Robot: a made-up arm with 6 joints. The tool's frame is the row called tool.
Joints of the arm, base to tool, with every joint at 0 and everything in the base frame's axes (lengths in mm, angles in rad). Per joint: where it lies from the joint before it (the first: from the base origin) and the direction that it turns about. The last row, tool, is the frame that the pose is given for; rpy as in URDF.
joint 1: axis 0 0 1 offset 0.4 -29.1 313.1
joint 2: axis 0 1 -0.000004 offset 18.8 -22.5 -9.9
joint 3: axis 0 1 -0.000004 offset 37.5 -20.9 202.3
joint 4: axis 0 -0.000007 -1 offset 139 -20.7 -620.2
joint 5: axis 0 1 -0.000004 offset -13.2 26.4 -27.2
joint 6: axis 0 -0.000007 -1 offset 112.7 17.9 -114.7
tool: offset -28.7 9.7 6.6 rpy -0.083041 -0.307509 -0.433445
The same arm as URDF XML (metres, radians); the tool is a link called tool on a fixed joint. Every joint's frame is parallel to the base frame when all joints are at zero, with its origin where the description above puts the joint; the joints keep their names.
<robot name="arm">
<joint name="joint 1" type="continuous"><parent link="base"/><child link="link1"/><origin xyz="0.0004 -0.0291 0.3131"/><axis xyz="0 0 1"/></joint>
<joint name="joint 2" type="continuous"><parent link="link1"/><child link="link2"/><origin xyz="0.0188 -0.0225 -0.0099"/><axis xyz="0 1 0"/></joint>
<joint name="joint 3" type="continuous"><parent link="link2"/><child link="link3"/><origin xyz="0.0375 -0.0209 0.2023"/><axis xyz="0 1 0"/></joint>
<joint name="joint 4" type="continuous"><parent link="link3"/><child link="link4"/><origin xyz="0.139 -0.0207 -0.6202"/><axis xyz="0 0 -1"/></joint>
<joint name="joint 5" type="continuous"><parent link="link4"/><child link="link5"/><origin xyz="-0.0132 0.0264 -0.0272"/><axis xyz="0 1 0"/></joint>
<joint name="joint 6" type="continuous"><parent link="link5"/><child link="link6"/><origin xyz="0.1127 0.0179 -0.1147"/><axis xyz="0 0 -1"/></joint>
<joint name="tool_fixed" type="fixed"><parent link="link6"/><child link="tool"/><origin xyz="-0.0287 0.0097 0.0066" rpy="-0.083 -0.3075 -0.4334"/></joint>
<link name="base"/>
<link name="link1"/>
<link name="link2"/>
<link name="link3"/>
<link name="link4"/>
<link name="link5"/>
<link name="link6"/>
<link name="tool"/>
</robot>

